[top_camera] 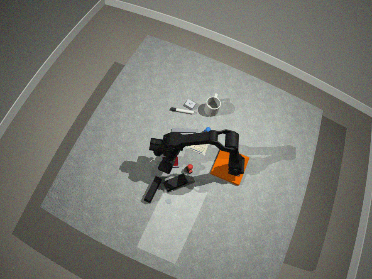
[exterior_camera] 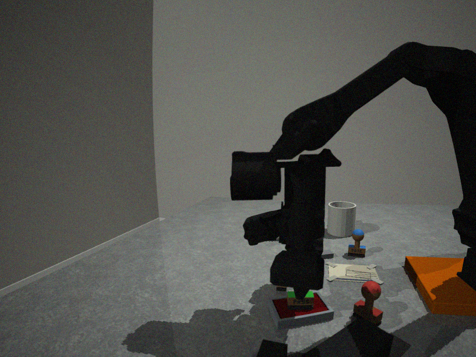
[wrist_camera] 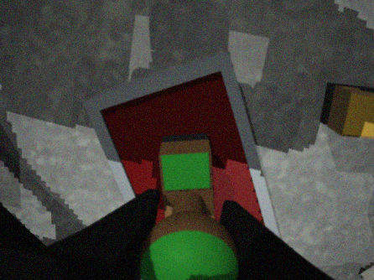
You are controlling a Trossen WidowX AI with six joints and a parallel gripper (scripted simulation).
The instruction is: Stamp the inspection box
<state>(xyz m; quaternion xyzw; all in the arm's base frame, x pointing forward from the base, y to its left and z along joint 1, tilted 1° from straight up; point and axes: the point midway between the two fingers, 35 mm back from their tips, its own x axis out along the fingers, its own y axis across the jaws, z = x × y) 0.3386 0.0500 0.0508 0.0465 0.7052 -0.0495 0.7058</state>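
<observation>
The green-topped stamp is right at my gripper tip. Also, from my gripper tip: yellow stamp 3 cm ahead, 8 cm to the right, 2 cm below; then red ink pad 3 cm below; then red-knobbed stamp 10 cm behind, 1 cm to the left, 2 cm below.
</observation>
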